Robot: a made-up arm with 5 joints.
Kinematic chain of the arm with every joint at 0, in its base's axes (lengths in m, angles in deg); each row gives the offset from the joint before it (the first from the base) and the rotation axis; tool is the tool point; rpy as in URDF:
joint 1: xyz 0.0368 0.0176 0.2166 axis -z
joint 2: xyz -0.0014 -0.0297 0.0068 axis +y
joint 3: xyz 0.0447 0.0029 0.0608 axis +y
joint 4: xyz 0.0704 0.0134 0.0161 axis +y
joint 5: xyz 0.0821 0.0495 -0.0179 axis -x
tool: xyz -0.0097 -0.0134 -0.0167 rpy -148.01 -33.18 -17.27
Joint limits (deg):
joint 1: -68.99..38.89
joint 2: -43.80..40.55
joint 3: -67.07..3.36
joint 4: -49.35..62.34
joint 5: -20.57..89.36
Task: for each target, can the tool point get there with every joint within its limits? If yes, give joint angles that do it. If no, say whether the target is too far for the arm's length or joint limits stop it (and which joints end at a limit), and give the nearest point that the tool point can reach.
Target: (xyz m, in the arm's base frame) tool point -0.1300 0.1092 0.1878
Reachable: no: joint limits stop it (at a limit: joint 1, joint 2, joint 3, joint 4, joint 5) | nearest point 0.0369 0.1000 0.1445 | short by 0.173 m
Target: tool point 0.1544 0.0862 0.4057
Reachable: yes | joints -19.82 -2.41 -45.04 -23.73 -6.33
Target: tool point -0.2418 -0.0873 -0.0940
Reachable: no: too far | nearest point 0.0369 0.1000 0.1445 | short by 0.412 m
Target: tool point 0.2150 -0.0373 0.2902
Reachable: yes | joints 21.92 11.47 -33.37 22.77 34.76
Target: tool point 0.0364 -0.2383 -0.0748
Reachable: no: too far | nearest point 0.1565 -0.0589 0.1274 | short by 0.296 m
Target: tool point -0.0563 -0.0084 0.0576
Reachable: no: joint limits stop it (at a limit: joint 1, joint 2, joint 3, joint 4, joint 5) | nearest point 0.0369 0.1000 0.1445 | short by 0.167 m
